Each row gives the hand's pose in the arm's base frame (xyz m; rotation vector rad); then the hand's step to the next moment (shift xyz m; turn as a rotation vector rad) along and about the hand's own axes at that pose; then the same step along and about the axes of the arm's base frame.
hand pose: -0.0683 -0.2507 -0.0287 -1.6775 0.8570 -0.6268
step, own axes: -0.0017 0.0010 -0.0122 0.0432 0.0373 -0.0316
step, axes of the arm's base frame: -0.0106 -0.0059 0.0023 -0.0067 -0.0583 -0.0286
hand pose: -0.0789 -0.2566 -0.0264 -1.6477 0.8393 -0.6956
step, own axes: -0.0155 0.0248 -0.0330 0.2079 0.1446 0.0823
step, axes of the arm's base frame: -0.0395 -0.0093 -0.0172 0.1609 -0.1446 -0.1553
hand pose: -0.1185 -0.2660 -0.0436 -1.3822 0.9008 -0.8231
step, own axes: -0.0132 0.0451 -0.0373 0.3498 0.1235 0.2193
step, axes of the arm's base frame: -0.0408 -0.0033 -0.0438 0.3473 -0.2113 -0.1429
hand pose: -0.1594 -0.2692 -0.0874 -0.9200 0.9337 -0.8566
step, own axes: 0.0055 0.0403 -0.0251 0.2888 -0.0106 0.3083
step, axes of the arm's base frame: -0.0131 0.0029 -0.0459 0.3810 -0.1814 0.0232
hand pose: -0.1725 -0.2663 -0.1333 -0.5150 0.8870 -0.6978
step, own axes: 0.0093 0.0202 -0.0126 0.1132 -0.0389 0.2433
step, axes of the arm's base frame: 0.0003 0.0052 -0.0250 0.2399 -0.0796 0.0981
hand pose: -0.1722 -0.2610 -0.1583 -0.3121 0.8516 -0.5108
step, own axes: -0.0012 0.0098 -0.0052 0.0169 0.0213 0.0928
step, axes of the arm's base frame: -0.0017 0.0085 -0.0070 0.0880 0.0142 0.0375
